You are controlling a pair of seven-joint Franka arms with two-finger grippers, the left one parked.
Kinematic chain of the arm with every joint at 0, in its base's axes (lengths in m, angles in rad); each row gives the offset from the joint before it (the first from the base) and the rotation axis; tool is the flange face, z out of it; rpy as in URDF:
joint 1: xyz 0 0 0.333 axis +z
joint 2: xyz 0 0 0 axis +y
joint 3: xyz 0 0 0.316 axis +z
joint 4: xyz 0.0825 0 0 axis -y
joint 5: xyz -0.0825 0 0.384 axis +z
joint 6: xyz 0 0 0 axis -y
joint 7: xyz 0.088 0 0 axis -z
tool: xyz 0 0 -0.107 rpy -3.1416 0 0
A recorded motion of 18 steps. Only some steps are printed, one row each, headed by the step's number.
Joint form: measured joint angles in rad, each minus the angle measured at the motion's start. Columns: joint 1, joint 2, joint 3, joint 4, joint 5, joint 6, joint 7.
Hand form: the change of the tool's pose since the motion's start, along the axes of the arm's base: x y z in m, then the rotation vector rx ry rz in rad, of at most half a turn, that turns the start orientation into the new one. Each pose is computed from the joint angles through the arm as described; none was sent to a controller.
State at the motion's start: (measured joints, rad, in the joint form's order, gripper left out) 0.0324 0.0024 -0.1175 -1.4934 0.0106 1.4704 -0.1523
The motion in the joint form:
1: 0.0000 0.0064 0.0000 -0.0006 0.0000 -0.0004 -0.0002
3: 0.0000 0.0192 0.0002 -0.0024 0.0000 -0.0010 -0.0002
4: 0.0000 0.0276 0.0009 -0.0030 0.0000 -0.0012 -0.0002
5: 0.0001 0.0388 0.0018 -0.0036 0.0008 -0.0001 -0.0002
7: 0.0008 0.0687 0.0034 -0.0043 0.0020 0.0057 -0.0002
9: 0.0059 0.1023 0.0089 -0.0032 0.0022 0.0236 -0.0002
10: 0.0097 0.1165 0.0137 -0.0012 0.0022 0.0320 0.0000
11: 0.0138 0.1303 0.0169 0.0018 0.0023 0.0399 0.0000
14: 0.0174 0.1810 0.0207 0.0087 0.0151 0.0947 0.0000
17: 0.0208 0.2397 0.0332 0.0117 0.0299 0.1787 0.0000
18: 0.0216 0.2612 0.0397 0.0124 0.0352 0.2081 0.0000
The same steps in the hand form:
1: 0.0020 0.0001 -0.0038 -0.0001 0.0074 0.0002
3: 0.0059 0.0003 -0.0116 -0.0003 0.0226 0.0004
4: 0.0084 0.0008 -0.0166 -0.0005 0.0318 0.0011
5: 0.0119 0.0015 -0.0229 -0.0001 0.0424 0.0021
7: 0.0212 0.0031 -0.0395 -0.0002 0.0671 0.0044
9: 0.0328 0.0092 -0.0567 -0.0025 0.0817 0.0149
10: 0.0378 0.0141 -0.0634 -0.0036 0.0856 0.0232
11: 0.0426 0.0184 -0.0695 -0.0046 0.0885 0.0305
14: 0.0616 0.0243 -0.0922 0.0027 0.0768 0.0371
17: 0.0841 0.0351 -0.1204 0.0124 0.0478 0.0502
18: 0.0917 0.0398 -0.1313 0.0168 0.0391 0.0560

